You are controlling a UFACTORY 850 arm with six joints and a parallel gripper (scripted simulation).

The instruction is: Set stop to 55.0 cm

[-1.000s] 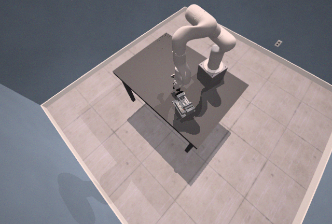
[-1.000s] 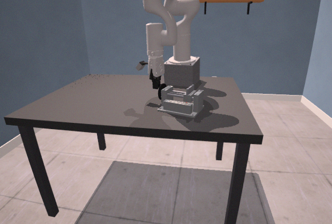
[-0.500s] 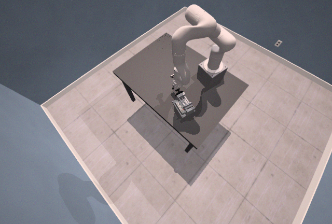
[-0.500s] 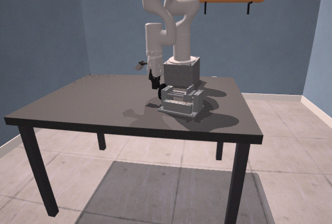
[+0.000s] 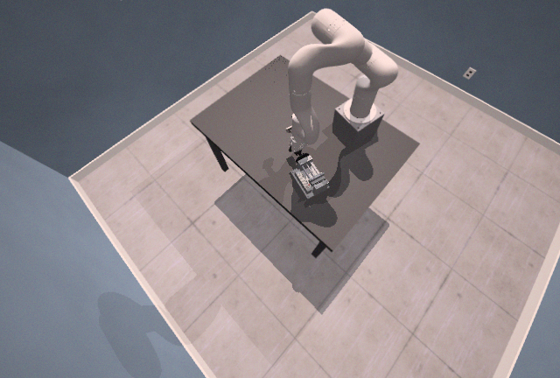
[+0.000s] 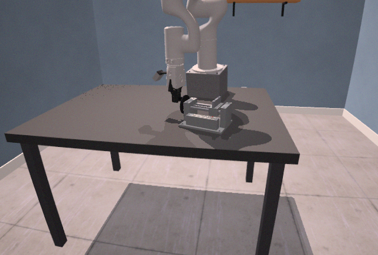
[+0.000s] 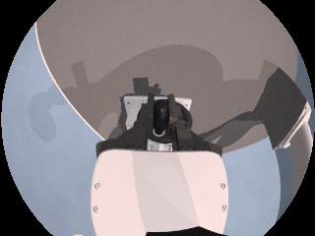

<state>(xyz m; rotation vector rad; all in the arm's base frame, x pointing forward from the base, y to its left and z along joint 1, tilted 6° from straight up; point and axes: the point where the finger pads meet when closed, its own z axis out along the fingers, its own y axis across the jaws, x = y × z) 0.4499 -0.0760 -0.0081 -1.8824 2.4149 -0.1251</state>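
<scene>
The black handwheel lies 20 mm to the left of my hand and 10 mm below it. Round my hand: dark handle: 10 mm to the left; then grey stop fixture: 190 mm to the left, 50 mm ahead, 20 mm below.
</scene>
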